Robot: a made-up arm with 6 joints. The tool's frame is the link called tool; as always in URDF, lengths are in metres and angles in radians. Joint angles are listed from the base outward.
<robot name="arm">
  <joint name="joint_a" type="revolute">
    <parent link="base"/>
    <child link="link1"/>
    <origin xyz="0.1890 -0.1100 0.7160" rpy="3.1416 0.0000 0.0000"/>
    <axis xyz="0 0 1"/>
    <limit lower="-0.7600" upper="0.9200"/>
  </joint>
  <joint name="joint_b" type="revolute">
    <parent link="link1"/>
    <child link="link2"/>
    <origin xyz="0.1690 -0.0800 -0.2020" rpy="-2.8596 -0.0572 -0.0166"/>
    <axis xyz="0 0 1"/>
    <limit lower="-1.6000" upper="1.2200"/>
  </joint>
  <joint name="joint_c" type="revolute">
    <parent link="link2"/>
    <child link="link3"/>
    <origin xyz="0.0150 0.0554 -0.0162" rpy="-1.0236 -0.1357 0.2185"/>
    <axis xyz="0 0 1"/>
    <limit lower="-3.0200" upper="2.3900"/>
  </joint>
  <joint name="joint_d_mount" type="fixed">
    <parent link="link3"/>
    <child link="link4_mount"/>
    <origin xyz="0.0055 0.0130 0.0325"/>
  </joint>
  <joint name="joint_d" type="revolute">
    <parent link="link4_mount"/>
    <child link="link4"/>
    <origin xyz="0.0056 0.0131 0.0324" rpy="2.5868 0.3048 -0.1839"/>
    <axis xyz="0 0 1"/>
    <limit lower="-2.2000" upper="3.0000"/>
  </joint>
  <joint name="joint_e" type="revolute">
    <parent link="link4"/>
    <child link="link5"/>
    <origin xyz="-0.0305 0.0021 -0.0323" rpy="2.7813 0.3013 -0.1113"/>
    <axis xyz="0 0 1"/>
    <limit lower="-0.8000" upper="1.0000"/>
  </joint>
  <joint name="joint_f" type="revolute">
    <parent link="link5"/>
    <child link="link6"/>
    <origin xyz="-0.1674 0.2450 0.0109" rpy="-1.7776 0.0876 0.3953"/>
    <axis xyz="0 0 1"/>
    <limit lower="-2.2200" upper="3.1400"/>
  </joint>
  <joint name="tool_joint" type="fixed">
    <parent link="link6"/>
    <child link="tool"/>
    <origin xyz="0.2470 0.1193 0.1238" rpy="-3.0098 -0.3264 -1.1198"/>
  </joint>
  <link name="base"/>
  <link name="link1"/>
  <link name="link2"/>
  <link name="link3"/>
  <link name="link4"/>
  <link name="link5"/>
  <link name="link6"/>
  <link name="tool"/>
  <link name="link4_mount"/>
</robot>
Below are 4 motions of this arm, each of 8 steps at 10 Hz.
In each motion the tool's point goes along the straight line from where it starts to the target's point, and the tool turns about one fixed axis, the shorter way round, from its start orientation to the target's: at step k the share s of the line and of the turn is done. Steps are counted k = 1, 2, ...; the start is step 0. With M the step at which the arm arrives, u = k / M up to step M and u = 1 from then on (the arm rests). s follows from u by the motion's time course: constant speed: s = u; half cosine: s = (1 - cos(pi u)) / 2; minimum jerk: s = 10 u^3 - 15 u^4 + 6 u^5.
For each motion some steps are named. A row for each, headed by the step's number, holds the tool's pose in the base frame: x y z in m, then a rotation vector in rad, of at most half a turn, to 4 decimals.
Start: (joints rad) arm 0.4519 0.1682 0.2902 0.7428 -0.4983 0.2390
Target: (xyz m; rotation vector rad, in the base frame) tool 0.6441 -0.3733 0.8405 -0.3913 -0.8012 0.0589
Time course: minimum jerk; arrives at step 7
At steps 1, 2, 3, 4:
1: 0.6810 -0.2576 0.7746 -0.6049 -0.0874 0.4418
2: 0.6764 -0.2720 0.7828 -0.5817 -0.1781 0.3962
3: 0.6680 -0.2984 0.7978 -0.5366 -0.3435 0.3109
4: 0.6580 -0.3297 0.8157 -0.4790 -0.5368 0.2074

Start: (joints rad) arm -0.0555 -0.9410 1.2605 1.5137 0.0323 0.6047
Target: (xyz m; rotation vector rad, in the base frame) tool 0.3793 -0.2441 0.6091 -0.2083 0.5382 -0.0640
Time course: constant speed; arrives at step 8
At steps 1, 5, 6, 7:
1: 0.3844 -0.2286 0.6311 -0.2913 0.5361 0.1303
5: 0.3815 -0.2375 0.6185 -0.2440 0.5378 0.0192
6: 0.3807 -0.2397 0.6154 -0.2322 0.5380 -0.0085
7: 0.3800 -0.2419 0.6122 -0.2202 0.5381 -0.0363

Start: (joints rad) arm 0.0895 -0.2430 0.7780 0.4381 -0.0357 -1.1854
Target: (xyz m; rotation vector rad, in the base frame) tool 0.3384 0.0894 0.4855 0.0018 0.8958 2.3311
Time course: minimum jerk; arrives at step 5
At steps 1, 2, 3, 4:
1: 0.2490 0.1650 0.4783 -0.0059 1.0252 2.4870
2: 0.2736 0.1442 0.4803 -0.0037 0.9890 2.4444
3: 0.3083 0.1149 0.4831 -0.0007 0.9388 2.3840
4: 0.3329 0.0940 0.4851 0.0013 0.9036 2.3408

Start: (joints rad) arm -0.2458 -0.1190 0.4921 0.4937 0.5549 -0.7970
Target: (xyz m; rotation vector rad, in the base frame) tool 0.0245 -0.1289 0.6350 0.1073 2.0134 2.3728
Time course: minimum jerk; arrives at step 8
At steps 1, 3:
1: 0.1221 0.0402 0.5101 0.0064 1.4563 2.1802
3: 0.0964 -0.0043 0.5430 0.0307 1.5983 2.2388

